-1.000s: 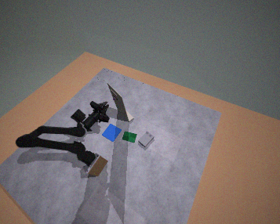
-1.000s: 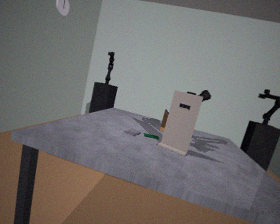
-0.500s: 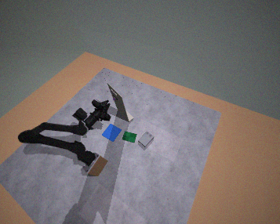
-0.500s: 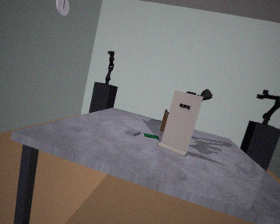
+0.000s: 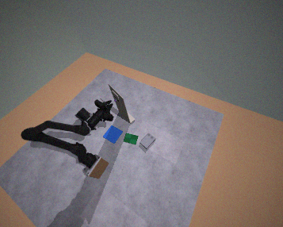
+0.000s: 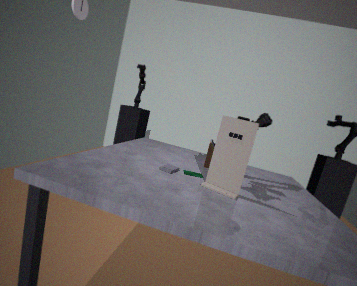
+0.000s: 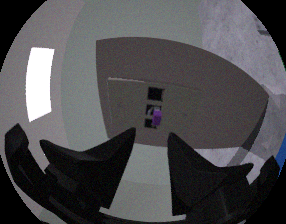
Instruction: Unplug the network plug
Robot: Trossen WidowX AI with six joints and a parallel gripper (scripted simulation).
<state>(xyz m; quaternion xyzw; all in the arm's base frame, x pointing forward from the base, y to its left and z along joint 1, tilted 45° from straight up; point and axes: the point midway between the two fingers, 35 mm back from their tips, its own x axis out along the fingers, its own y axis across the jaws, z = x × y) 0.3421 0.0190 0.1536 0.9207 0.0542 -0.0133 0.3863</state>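
Now: gripper tip 4 cm short of the plug and 1 cm to the left of it. The rest, counted from my gripper tip: beige panel: 6 cm ahead, 1 cm to the right, 11 cm below; then green tile: 7 cm behind, 18 cm to the right, 27 cm below; then blue square: 13 cm behind, 3 cm to the right, 27 cm below.
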